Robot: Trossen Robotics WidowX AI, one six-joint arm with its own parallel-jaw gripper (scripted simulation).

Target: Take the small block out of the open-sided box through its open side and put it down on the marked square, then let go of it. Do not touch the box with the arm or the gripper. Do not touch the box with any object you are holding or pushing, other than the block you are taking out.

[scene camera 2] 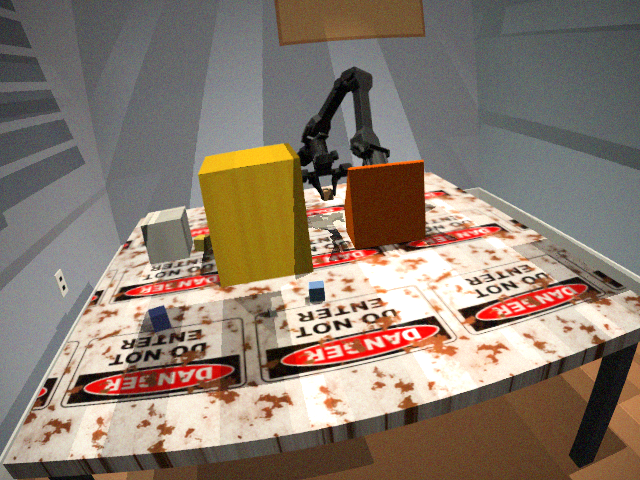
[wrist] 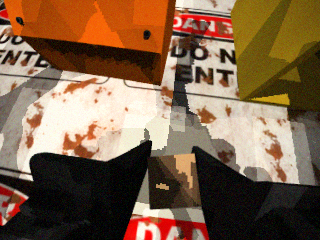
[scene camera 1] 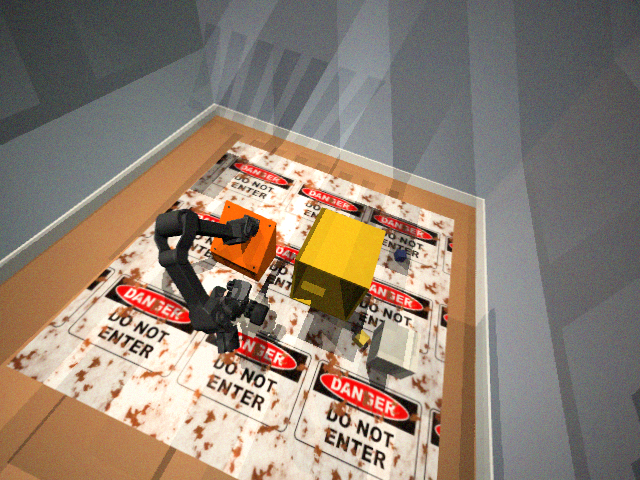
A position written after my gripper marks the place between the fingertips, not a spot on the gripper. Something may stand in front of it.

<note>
My gripper (scene camera 1: 247,300) carries a small brown block (wrist: 173,184). Also in view: a pale grey patch (wrist: 169,137).
My gripper is seen too in scene camera 2 (scene camera 2: 329,197) and in the wrist view (wrist: 171,147).
</note>
